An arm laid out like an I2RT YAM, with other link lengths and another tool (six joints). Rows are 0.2 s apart.
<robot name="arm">
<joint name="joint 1" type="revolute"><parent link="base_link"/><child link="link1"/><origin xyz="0 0 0.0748" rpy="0 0 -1.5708"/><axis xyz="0 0 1"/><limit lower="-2.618" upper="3.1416"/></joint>
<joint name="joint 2" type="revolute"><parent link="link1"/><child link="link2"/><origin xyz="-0.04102 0.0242 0.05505" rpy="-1.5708 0 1.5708"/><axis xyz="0 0 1"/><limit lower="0" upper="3.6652"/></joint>
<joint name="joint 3" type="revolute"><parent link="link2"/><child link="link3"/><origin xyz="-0.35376 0 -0.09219" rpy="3.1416 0 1.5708"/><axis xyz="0 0 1"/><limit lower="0" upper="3.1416"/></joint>
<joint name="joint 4" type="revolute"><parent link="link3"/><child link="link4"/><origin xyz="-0.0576 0.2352 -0.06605" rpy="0 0 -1.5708"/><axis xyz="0 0 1"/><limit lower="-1.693" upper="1.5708"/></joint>
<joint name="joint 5" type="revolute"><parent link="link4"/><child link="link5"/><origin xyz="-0.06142 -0.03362 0.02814" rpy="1.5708 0 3.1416"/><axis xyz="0 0 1"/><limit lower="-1.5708" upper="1.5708"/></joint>
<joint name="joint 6" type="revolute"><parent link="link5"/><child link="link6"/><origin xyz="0.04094 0 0.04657" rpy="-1.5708 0 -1.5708"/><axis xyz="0 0 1"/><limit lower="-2.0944" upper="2.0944"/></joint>
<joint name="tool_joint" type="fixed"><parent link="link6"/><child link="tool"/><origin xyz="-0.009 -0.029 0.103" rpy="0.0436 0 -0.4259"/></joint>
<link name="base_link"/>
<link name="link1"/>
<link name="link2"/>
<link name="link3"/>
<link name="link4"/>
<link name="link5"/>
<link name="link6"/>
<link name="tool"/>
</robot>
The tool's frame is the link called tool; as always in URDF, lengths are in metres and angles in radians.
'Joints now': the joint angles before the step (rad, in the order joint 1, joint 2, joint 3, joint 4, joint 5, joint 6). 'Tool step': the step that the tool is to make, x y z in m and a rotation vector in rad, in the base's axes. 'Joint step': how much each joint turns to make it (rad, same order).
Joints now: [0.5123, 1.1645, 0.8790, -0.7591, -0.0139, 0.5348]
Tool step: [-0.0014, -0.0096, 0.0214, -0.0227, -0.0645, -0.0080]
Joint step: [-0.0013, -0.0457, 0.0584, -0.0588, 0.0473, -0.0211]
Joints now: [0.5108, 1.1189, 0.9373, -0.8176, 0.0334, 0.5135]
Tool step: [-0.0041, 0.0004, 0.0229, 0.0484, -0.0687, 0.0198]
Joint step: [0.0002, -0.0533, 0.0489, -0.0183, -0.0183, -0.0110]
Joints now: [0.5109, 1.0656, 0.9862, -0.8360, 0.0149, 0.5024]
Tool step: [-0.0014, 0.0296, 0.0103, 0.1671, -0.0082, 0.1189]
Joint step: [0.0006, -0.0036, -0.0049, 0.0905, -0.1845, 0.0008]
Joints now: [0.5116, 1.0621, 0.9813, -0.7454, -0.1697, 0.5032]
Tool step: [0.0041, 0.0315, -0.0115, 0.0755, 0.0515, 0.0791]
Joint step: [0.0593, 0.0623, -0.0405, 0.1077, -0.0804, 0.0485]
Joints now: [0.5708, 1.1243, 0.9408, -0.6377, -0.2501, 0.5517]
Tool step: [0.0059, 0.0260, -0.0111, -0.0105, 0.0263, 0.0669]
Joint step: [0.0785, 0.0798, -0.0021, 0.0576, 0.0030, 0.0134]
